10 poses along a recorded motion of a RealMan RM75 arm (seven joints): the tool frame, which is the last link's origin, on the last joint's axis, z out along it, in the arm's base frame.
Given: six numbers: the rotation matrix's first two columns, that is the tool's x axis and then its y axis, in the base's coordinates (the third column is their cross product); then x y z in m.
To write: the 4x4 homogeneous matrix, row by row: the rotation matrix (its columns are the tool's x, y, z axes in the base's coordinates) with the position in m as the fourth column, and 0 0 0 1 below. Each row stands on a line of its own. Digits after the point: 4 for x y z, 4 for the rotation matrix.
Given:
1: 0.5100, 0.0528, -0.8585, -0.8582, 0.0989, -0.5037, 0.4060, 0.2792, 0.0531
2: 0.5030, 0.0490, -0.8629, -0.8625, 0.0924, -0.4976, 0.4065, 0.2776, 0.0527
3: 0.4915, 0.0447, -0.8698, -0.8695, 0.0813, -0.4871, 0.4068, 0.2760, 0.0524
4: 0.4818, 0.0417, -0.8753, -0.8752, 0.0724, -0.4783, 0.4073, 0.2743, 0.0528
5: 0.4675, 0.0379, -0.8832, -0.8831, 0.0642, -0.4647, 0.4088, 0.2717, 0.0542
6: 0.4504, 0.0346, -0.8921, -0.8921, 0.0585, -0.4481, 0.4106, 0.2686, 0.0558
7: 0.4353, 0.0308, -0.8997, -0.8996, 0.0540, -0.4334, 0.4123, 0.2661, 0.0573
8: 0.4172, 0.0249, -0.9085, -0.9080, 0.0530, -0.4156, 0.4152, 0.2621, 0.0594
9: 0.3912, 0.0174, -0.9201, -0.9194, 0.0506, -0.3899, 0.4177, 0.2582, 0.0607
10: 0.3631, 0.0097, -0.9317, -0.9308, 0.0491, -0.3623, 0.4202, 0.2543, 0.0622
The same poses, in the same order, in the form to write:
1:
0.5100, -0.8582, 0.0583, 0.4060
0.0528, 0.0989, 0.9937, 0.2792
-0.8585, -0.5037, 0.0958, 0.0531
0, 0, 0, 1

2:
0.5030, -0.8625, 0.0553, 0.4065
0.0490, 0.0924, 0.9945, 0.2776
-0.8629, -0.4976, 0.0887, 0.0527
0, 0, 0, 1

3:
0.4915, -0.8695, 0.0489, 0.4068
0.0447, 0.0813, 0.9957, 0.2760
-0.8698, -0.4871, 0.0788, 0.0524
0, 0, 0, 1

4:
0.4818, -0.8752, 0.0434, 0.4073
0.0417, 0.0724, 0.9965, 0.2743
-0.8753, -0.4783, 0.0714, 0.0528
0, 0, 0, 1

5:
0.4675, -0.8831, 0.0391, 0.4088
0.0379, 0.0642, 0.9972, 0.2717
-0.8832, -0.4647, 0.0635, 0.0542
0, 0, 0, 1

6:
0.4504, -0.8921, 0.0367, 0.4106
0.0346, 0.0585, 0.9977, 0.2686
-0.8921, -0.4481, 0.0572, 0.0558
0, 0, 0, 1

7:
0.4353, -0.8996, 0.0352, 0.4123
0.0308, 0.0540, 0.9980, 0.2661
-0.8997, -0.4334, 0.0512, 0.0573
0, 0, 0, 1

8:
0.4172, -0.9080, 0.0378, 0.4152
0.0249, 0.0530, 0.9983, 0.2621
-0.9085, -0.4156, 0.0447, 0.0594
0, 0, 0, 1

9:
0.3912, -0.9194, 0.0398, 0.4177
0.0174, 0.0506, 0.9985, 0.2582
-0.9201, -0.3899, 0.0358, 0.0607
0, 0, 0, 1

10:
0.3631, -0.9308, 0.0422, 0.4202
0.0097, 0.0491, 0.9988, 0.2543
-0.9317, -0.3623, 0.0269, 0.0622
0, 0, 0, 1

